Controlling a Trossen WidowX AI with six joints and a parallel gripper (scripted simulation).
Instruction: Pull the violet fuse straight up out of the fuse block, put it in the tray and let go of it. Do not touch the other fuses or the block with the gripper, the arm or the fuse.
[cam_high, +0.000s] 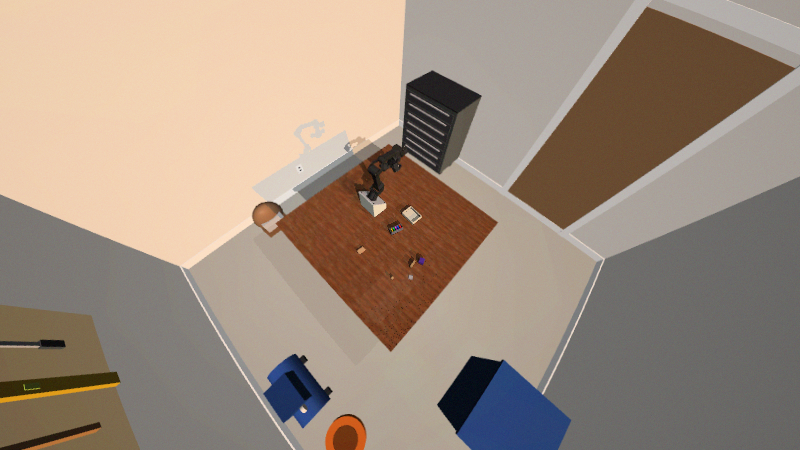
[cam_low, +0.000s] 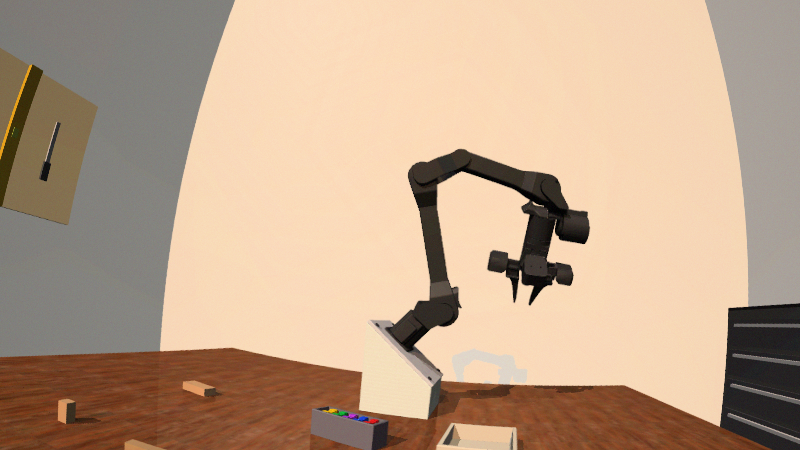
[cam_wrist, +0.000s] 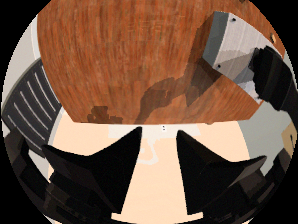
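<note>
My gripper tip is now 38 cm short of the violet fuse, 24 cm to the left of it and 21 cm above it. From my gripper tip the other things lie so: cream tray: 38 cm ahead, 6 cm to the right, 23 cm below; blue fuse: 39 cm ahead, 23 cm to the right, 21 cm below; red fuse: 39 cm ahead, 21 cm to the right, 21 cm below.
</note>
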